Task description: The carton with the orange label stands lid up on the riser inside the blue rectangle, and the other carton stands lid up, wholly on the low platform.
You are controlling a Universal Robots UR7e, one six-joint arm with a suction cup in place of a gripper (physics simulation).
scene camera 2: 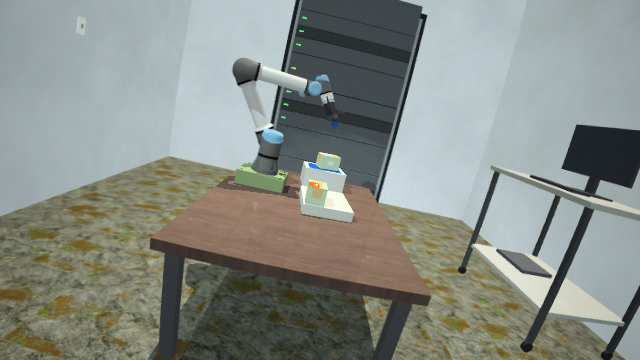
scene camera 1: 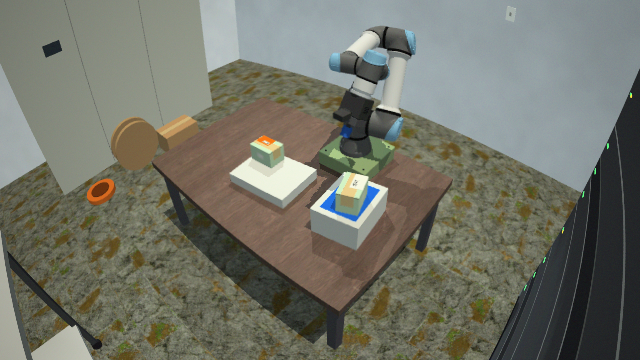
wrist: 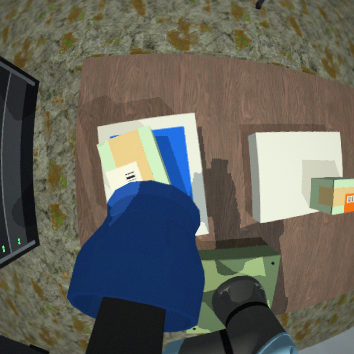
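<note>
The orange-label carton (scene camera 1: 267,152) (scene camera 2: 317,194) (wrist: 330,196) stands lid up near a back corner of the low white platform (scene camera 1: 282,186) (scene camera 2: 334,214) (wrist: 280,175). The other carton, with a white label (scene camera 1: 350,196) (scene camera 2: 328,161) (wrist: 132,150), stands lid up and turned at an angle on the riser (scene camera 1: 332,226) (scene camera 2: 320,179) (wrist: 192,135), over the blue rectangle (scene camera 1: 327,203) (wrist: 177,145). My suction cup (scene camera 1: 346,131) (scene camera 2: 334,124) (wrist: 154,197) hangs bare, well above the riser carton, and hides part of that carton in the wrist view.
The arm's green base block (scene camera 1: 330,157) (scene camera 2: 260,180) (wrist: 257,265) stands on the wooden table (scene camera 1: 225,210) (scene camera 2: 280,250) (wrist: 225,90) behind the platform and riser. A dark server rack (scene camera 2: 350,60) stands beyond the table. A cart with a monitor (scene camera 2: 602,155) stands at the right.
</note>
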